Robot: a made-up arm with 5 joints. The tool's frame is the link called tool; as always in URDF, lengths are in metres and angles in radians.
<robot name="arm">
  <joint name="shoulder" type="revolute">
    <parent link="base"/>
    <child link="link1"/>
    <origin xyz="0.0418 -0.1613 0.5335"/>
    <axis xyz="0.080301 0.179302 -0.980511"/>
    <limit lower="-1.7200" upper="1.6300"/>
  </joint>
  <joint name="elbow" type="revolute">
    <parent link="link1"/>
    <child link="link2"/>
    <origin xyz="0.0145 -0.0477 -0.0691"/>
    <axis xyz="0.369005 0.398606 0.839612"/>
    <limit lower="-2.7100" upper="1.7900"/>
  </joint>
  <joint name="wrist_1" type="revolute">
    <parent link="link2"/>
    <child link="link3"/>
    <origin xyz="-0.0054 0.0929 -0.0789"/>
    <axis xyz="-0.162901 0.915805 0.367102"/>
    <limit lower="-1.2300" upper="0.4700"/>
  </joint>
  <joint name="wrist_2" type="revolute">
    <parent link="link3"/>
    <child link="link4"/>
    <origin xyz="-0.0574 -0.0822 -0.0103"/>
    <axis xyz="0 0 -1"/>
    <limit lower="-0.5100" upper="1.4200"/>
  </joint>
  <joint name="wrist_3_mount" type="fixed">
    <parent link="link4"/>
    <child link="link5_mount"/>
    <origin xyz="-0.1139 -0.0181 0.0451"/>
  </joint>
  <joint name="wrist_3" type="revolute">
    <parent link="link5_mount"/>
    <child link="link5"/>
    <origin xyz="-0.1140 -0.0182 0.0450"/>
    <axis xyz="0 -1 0"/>
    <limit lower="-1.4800" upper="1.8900"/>
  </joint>
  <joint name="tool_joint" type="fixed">
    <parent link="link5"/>
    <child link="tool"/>
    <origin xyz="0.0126 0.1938 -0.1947" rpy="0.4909 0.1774 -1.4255"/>
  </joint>
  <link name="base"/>
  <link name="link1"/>
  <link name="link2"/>
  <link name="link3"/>
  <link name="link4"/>
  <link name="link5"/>
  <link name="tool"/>
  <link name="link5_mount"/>
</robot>
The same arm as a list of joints. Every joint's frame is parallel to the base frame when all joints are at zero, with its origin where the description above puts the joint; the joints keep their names.
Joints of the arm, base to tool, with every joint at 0 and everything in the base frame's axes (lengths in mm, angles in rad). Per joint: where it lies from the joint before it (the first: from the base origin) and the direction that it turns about. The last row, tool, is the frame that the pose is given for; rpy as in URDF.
shoulder: axis 0.080301 0.179302 -0.980511 offset 41.8 -161.3 533.5
elbow: axis 0.369005 0.398606 0.839612 offset 14.5 -47.7 -69.1
wrist_1: axis -0.162901 0.915805 0.367102 offset -5.4 92.9 -78.9
wrist_2: axis -z offset -57.4 -82.2 -10.3
wrist_3: axis -y offset -227.9 -36.3 90.1
tool: offset 12.6 193.8 -194.7 rpy 0.4909 0.1774 -1.4255
Joint limits (rad, base to tool): -1.72..1.63 -2.71..1.79 -1.23..0.47 -0.51..1.42 -1.48..1.89

